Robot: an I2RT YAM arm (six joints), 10 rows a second.
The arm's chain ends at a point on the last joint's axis. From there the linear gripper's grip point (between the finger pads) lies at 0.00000 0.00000 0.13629 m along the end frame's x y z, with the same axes.
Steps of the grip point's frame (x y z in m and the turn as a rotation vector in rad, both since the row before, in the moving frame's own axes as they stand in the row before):
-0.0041, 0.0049, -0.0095, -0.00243, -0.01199, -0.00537
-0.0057, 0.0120, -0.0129, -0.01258, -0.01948, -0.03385
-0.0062, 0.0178, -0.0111, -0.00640, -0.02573, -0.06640
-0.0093, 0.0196, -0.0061, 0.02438, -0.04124, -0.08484
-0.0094, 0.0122, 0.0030, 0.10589, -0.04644, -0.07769
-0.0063, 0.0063, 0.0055, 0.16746, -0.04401, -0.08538
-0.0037, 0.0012, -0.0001, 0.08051, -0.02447, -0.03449
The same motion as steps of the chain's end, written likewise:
-0.0025, 0.0046, -0.0095, -0.00243, -0.01199, -0.00537
-0.0031, 0.0102, -0.0129, -0.01258, -0.01948, -0.03385
-0.0027, 0.0168, -0.0111, -0.00640, -0.02573, -0.06640
-0.0035, 0.0227, -0.0059, 0.02438, -0.04124, -0.08484
-0.0025, 0.0263, 0.0039, 0.10589, -0.04644, -0.07769
0.0006, 0.0287, 0.0075, 0.16746, -0.04401, -0.08538
-0.0002, 0.0121, 0.0004, 0.08051, -0.02447, -0.03449

